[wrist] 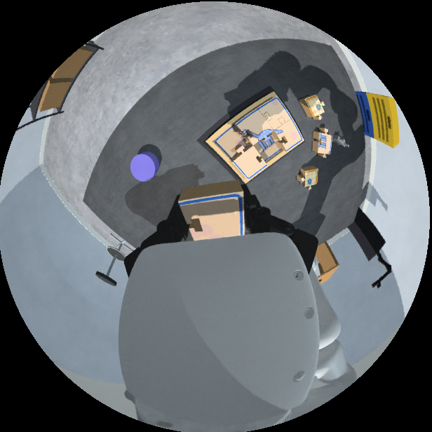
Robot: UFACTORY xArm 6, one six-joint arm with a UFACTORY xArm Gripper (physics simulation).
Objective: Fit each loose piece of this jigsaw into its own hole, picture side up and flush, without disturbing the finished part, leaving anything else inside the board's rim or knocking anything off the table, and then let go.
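Observation:
My gripper [213, 199] is shut on a cream jigsaw piece [222, 220] with a blue line along two edges and a dark notch; its near part is hidden by the gripper body. The piece is held above the table, picture side toward the camera. The jigsaw board [230, 162] lies beyond it, with a wooden rim, a blue border line, a blue figure and several dark gaps. Three loose pieces lie right of the board: a tan one [313, 106] at the top, a blue-striped one [324, 142] in the middle and another tan one [309, 177] below.
A purple round object [144, 167] stands on the dark table mat [170, 115], left of the board. A small grey object [341, 141] lies beside the striped piece. Shelving, a blue and yellow panel [381, 120] and an orange-brown box [327, 260] show past the table edges.

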